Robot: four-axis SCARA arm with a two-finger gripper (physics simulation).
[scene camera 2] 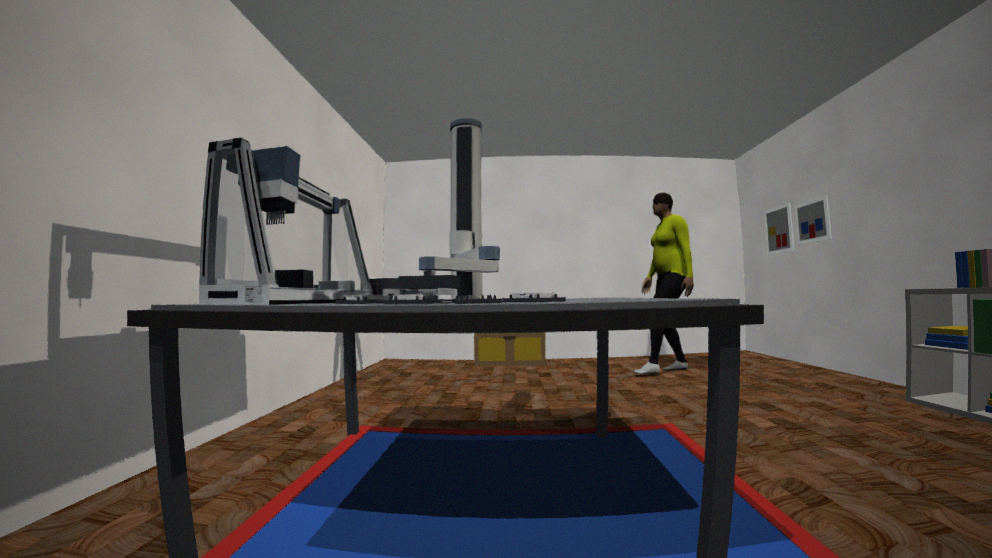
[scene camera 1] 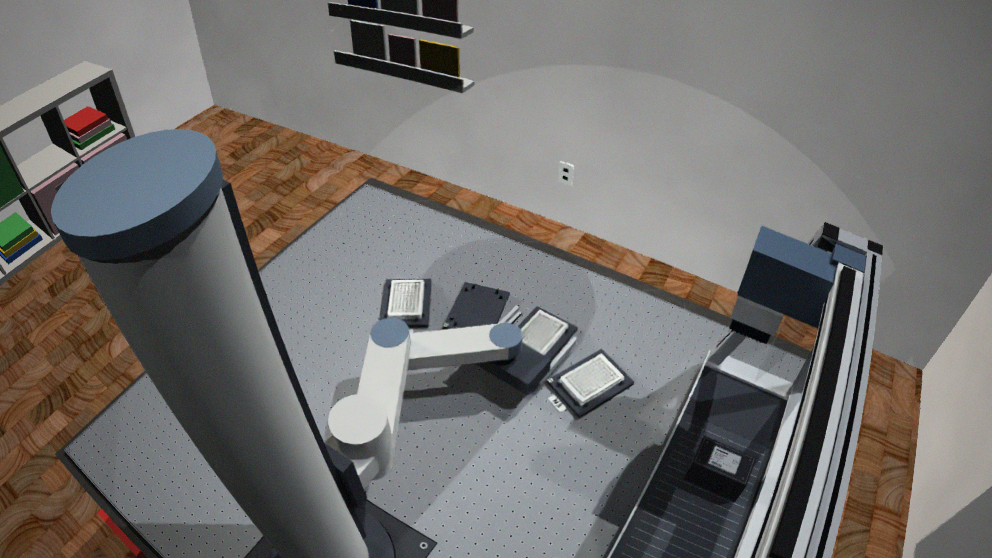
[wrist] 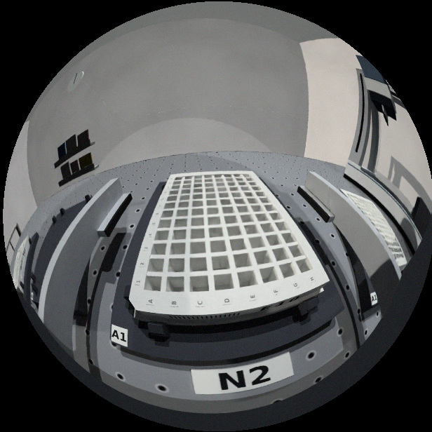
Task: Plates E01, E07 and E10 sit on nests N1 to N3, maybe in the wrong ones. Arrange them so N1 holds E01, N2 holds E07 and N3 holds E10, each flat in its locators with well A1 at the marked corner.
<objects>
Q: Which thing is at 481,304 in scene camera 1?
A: An out nest.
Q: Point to an out nest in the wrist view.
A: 56,230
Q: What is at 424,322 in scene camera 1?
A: A nest N1.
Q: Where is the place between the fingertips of the gripper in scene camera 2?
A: At 411,291
</objects>
